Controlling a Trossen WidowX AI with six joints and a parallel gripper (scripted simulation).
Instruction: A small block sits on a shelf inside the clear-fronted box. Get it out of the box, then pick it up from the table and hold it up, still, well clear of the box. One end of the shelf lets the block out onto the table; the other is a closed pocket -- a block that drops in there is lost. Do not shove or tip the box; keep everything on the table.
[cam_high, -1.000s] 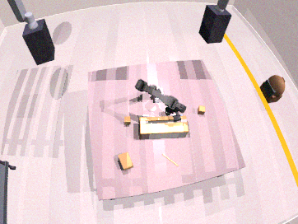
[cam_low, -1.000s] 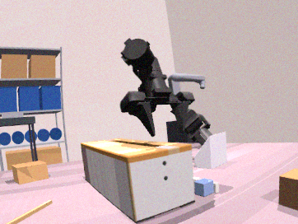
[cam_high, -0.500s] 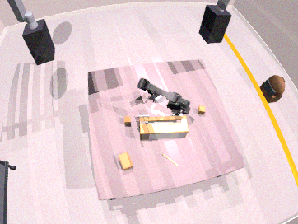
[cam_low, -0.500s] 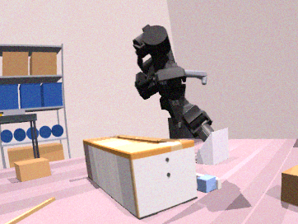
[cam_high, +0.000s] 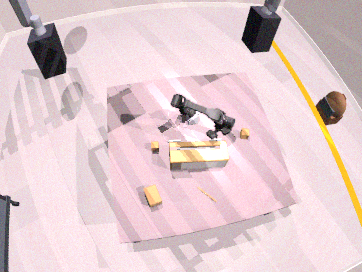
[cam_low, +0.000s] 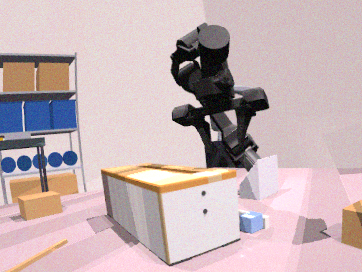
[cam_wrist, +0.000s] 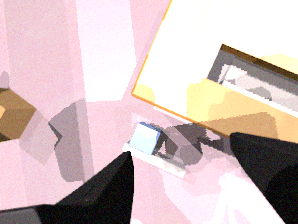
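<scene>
Right now the block is 2 cm behind my gripper tip, 3 cm to the left of it and 14 cm below it. From my gripper tip the other things lie so: flat tan piece 23 cm ahead, 53 cm to the right, 13 cm below; thin stick 32 cm ahead, 18 cm to the right, 16 cm below; box 1 cm ahead, 15 cm to the right, 10 cm below.
</scene>
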